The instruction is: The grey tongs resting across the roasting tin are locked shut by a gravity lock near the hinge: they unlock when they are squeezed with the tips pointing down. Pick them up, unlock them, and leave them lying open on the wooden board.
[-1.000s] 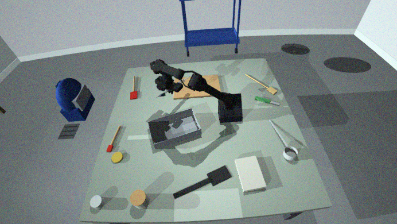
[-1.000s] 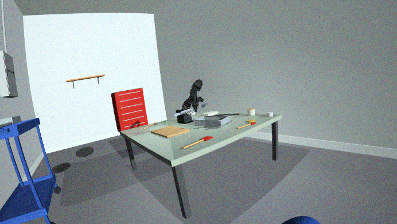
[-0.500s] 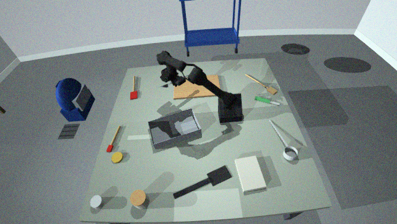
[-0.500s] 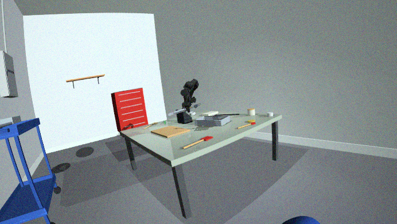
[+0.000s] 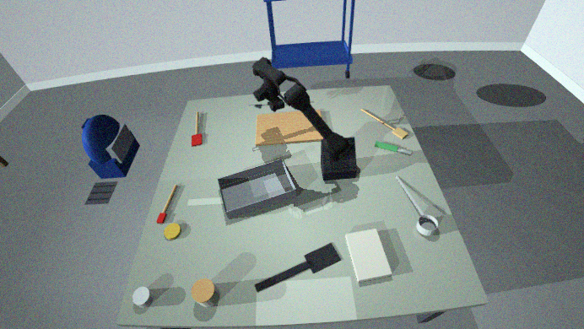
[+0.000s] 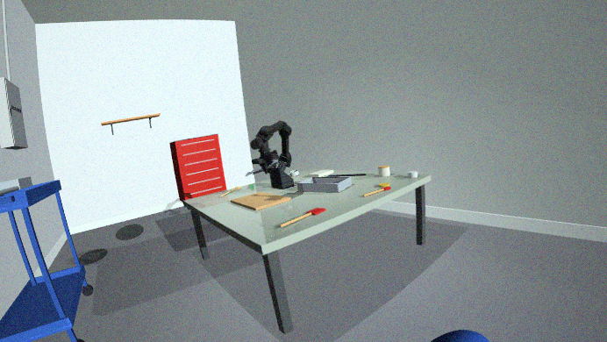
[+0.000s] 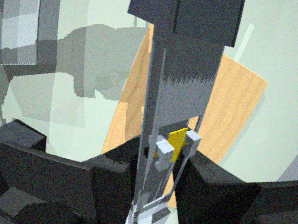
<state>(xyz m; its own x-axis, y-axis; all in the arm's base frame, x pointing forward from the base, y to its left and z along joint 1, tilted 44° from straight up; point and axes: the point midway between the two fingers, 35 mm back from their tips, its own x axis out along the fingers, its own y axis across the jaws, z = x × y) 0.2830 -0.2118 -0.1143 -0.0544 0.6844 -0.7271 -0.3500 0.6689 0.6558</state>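
My gripper tip is 16 cm above the wooden board, 6 cm to the left of it and 6 cm past it. Also, from my gripper tip: yellow disc: 55 cm to the left, 41 cm ahead, 16 cm below; roasting tin: 36 cm to the left, 14 cm below, 7 cm ahead; yellow lock piece: 4 cm above, 2 cm ahead, 1 cm to the left.
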